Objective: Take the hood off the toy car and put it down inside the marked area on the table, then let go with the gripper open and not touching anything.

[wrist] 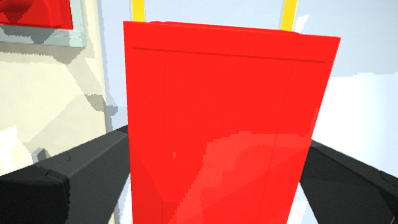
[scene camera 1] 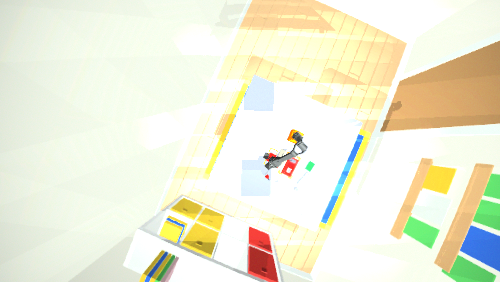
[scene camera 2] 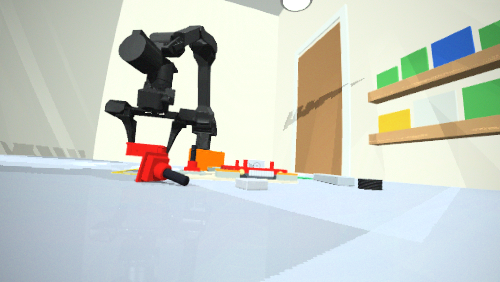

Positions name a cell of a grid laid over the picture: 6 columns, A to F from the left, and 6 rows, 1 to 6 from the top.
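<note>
My gripper (scene camera 2: B4) holds a red hood (wrist: D4), and the wrist view shows my gripper (wrist: D4) as well.
</note>
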